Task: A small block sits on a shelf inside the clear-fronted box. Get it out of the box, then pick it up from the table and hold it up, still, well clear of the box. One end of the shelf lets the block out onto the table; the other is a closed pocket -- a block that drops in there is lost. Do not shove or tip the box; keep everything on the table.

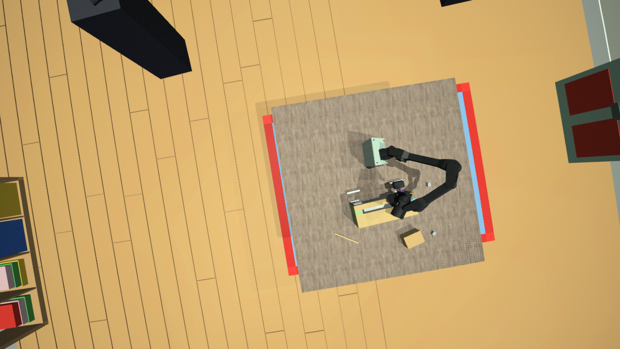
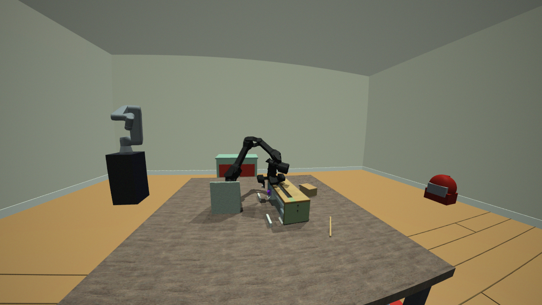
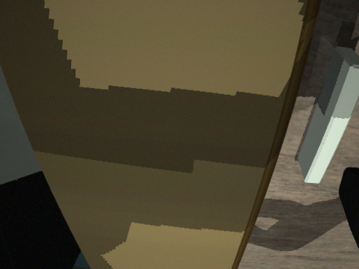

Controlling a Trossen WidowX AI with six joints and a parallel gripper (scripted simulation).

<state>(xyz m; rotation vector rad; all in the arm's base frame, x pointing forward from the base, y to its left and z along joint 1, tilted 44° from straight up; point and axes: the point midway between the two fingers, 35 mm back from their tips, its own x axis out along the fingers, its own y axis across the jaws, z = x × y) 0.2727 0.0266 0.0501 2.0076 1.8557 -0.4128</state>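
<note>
The small purple block is 40 mm below my gripper tip, 30 mm to the left of it and 20 mm ahead of it. The rest, counted from my gripper tip: clear-fronted box (120 mm to the right, 30 mm below, 30 mm ahead); thin wooden stick (390 mm to the right, 230 mm ahead, 90 mm below); tan box (330 mm ahead, 60 mm below, 40 mm to the left).
</note>
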